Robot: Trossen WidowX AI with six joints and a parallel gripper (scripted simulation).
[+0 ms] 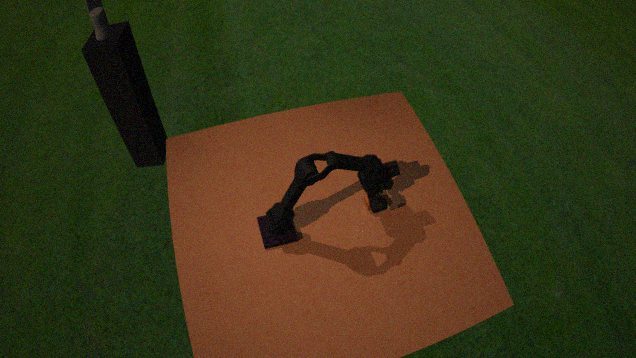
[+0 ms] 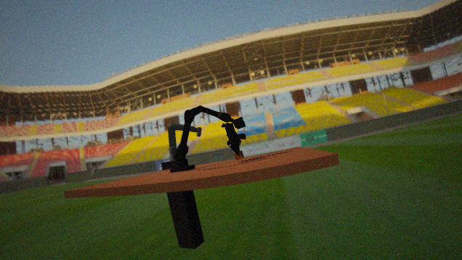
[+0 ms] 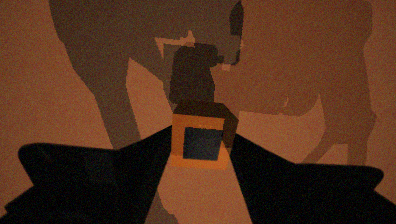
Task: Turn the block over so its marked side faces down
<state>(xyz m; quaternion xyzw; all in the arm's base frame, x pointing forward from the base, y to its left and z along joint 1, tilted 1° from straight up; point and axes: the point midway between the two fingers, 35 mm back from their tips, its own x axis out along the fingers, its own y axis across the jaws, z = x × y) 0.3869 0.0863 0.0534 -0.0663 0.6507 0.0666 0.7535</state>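
Right now my gripper tip is 10 mm below the block.
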